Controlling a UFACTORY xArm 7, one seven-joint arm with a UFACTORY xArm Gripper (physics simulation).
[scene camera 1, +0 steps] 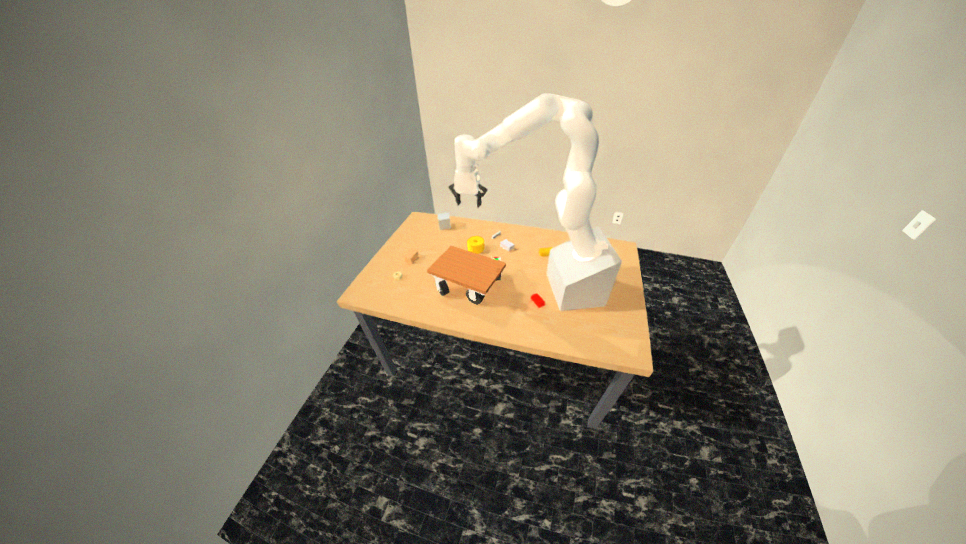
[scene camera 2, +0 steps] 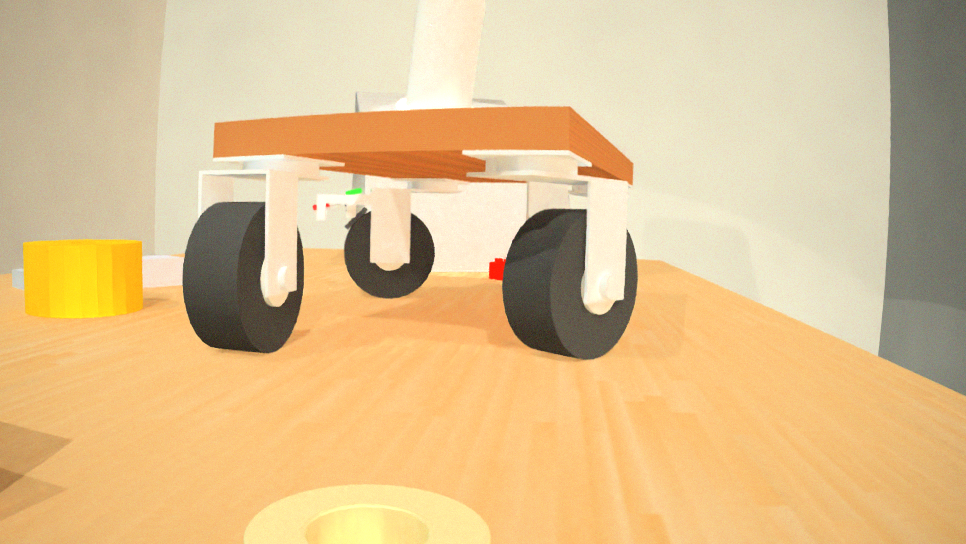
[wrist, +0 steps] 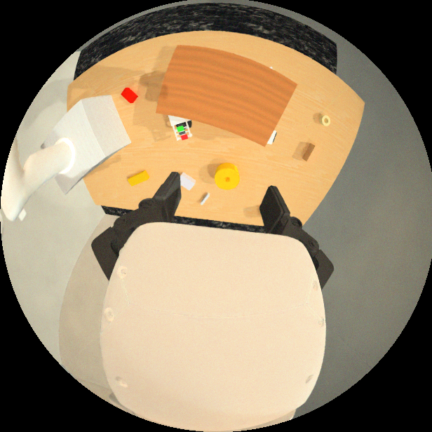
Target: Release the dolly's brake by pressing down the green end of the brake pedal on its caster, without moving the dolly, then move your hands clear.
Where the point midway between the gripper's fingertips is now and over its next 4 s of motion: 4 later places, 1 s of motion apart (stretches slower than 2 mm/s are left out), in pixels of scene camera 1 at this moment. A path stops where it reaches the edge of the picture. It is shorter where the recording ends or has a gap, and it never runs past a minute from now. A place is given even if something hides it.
The gripper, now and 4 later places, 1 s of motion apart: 468, 205; 469, 220; 485, 242; 494, 238; 493, 239
